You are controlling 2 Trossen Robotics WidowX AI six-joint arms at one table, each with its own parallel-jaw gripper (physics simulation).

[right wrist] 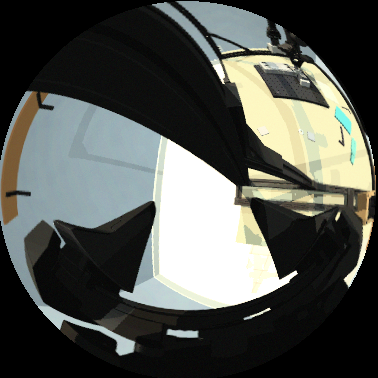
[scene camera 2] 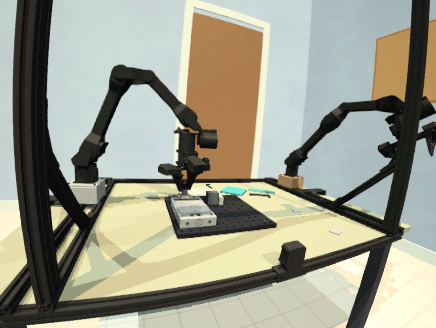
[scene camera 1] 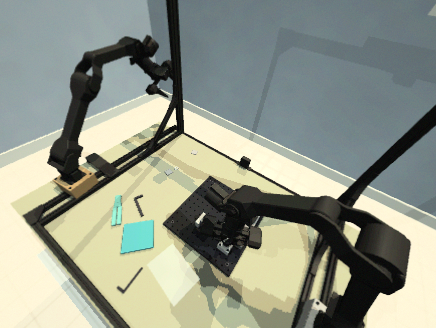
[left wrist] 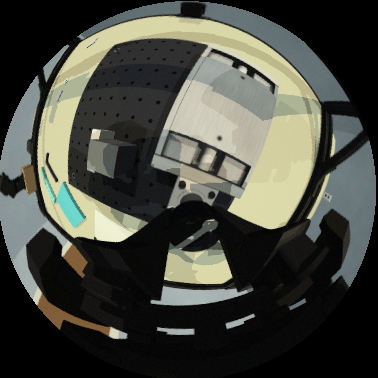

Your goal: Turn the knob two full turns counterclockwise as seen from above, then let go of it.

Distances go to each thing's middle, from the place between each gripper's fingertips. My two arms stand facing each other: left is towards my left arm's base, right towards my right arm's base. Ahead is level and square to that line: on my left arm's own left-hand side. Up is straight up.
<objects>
The grey metal fixture [scene camera 2: 190,212] is 58 cm to the left of my right hand, 37 cm ahead of it and 21 cm below it. Round my right hand: knob [left wrist: 193,226] (57 cm to the left, 48 cm ahead, 16 cm below); then sheet [scene camera 1: 175,276] (63 cm ahead, 46 cm to the left, 24 cm below).
My left hand is 20 mm below the knob. The rest, counted from my left hand: grey metal fixture: 110 mm behind, 10 mm to the left, 30 mm below; then sheet: 150 mm ahead, 110 mm to the right, 50 mm below.
</objects>
